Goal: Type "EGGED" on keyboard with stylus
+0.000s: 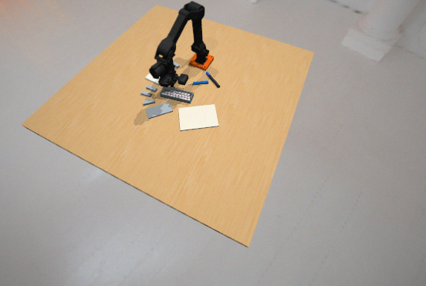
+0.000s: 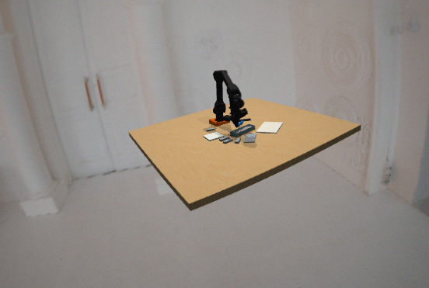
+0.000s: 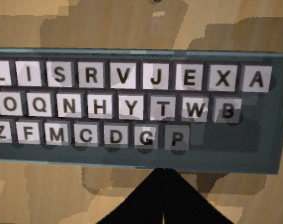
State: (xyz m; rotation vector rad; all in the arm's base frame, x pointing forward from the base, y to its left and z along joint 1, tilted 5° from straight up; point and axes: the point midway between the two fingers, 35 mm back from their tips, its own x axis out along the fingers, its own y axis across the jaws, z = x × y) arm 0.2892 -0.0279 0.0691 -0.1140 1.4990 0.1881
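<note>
The E key is 40 mm ahead of my gripper tip and 30 mm below it. The rest, counted from my gripper tip: grey slab 150 mm ahead, 40 mm below.
</note>
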